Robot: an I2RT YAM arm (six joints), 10 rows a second.
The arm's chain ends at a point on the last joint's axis. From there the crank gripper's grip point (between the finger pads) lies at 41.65 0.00 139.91 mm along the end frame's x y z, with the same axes.
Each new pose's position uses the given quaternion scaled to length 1; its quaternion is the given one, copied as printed.
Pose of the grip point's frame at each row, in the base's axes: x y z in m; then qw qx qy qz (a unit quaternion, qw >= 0):
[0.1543 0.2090 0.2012 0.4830 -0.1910 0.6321 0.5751]
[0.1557 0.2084 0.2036 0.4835 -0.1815 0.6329 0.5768]
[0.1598 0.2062 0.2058 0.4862 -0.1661 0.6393 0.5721]
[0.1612 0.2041 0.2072 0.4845 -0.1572 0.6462 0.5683]
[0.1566 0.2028 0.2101 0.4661 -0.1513 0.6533 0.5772]
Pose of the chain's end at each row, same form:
[0.1188 0.0684 0.2179 0.4830 -0.1910 0.6321 0.5751]
[0.1188 0.0680 0.2192 0.4835 -0.1815 0.6329 0.5768]
[0.1191 0.0669 0.2218 0.4862 -0.1661 0.6393 0.5721]
[0.1186 0.0656 0.2246 0.4845 -0.1572 0.6462 0.5683]
[0.1175 0.0634 0.2286 0.4661 -0.1513 0.6533 0.5772]

